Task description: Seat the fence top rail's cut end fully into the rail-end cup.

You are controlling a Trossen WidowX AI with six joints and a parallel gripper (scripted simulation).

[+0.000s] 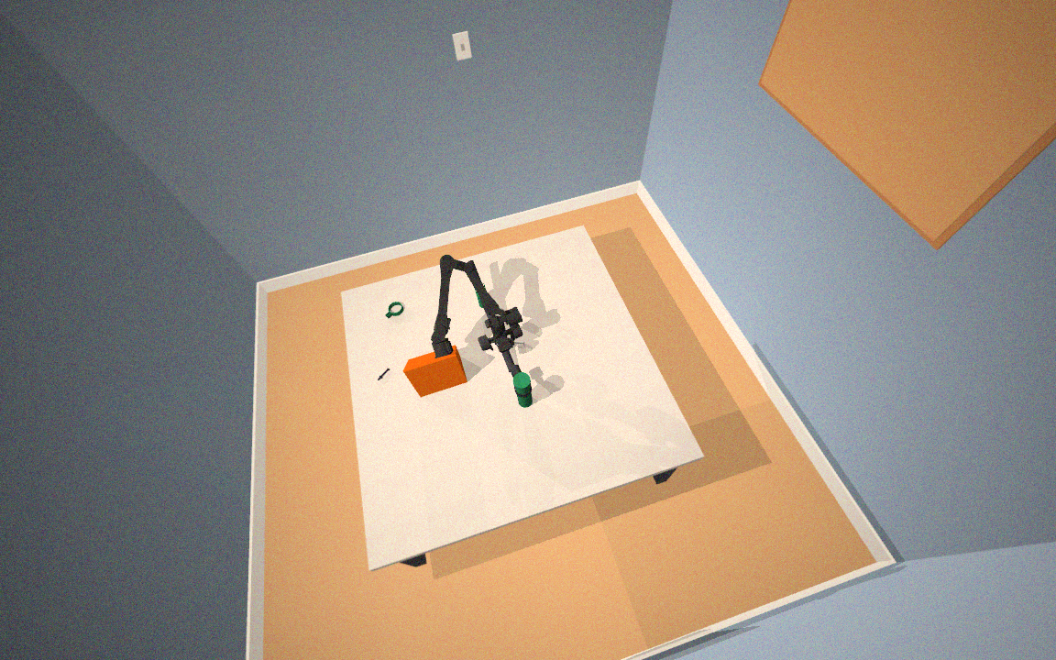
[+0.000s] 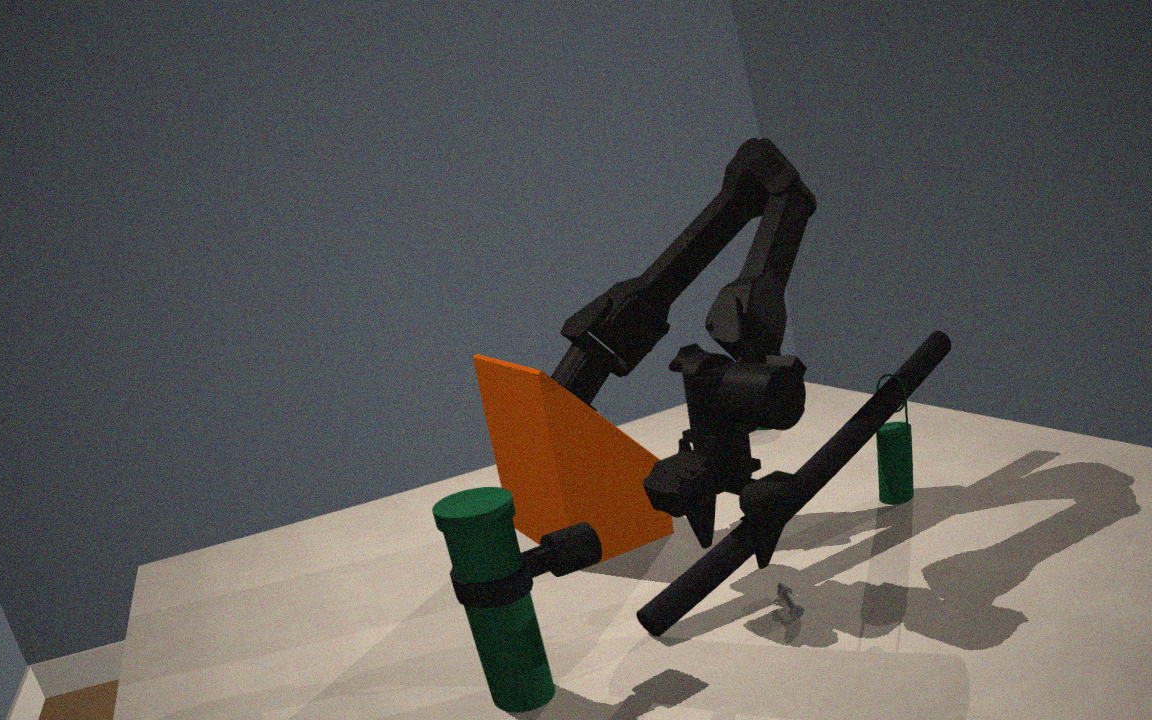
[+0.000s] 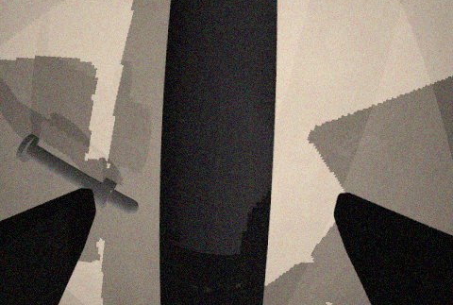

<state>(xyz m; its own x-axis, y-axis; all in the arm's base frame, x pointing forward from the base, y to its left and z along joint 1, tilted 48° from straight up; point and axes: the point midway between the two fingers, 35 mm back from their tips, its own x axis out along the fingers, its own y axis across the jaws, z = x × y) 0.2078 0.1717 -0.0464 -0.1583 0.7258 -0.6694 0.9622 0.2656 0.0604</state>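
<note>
My gripper tip is 70 mm short of the small grey bolt, 20 mm to the right of it and 40 mm above it. From my gripper tip the other things lie so: green band (490 mm behind, 330 mm to the left, 30 mm below); then small green post (60 mm behind, 280 mm to the left, 60 mm above).
</note>
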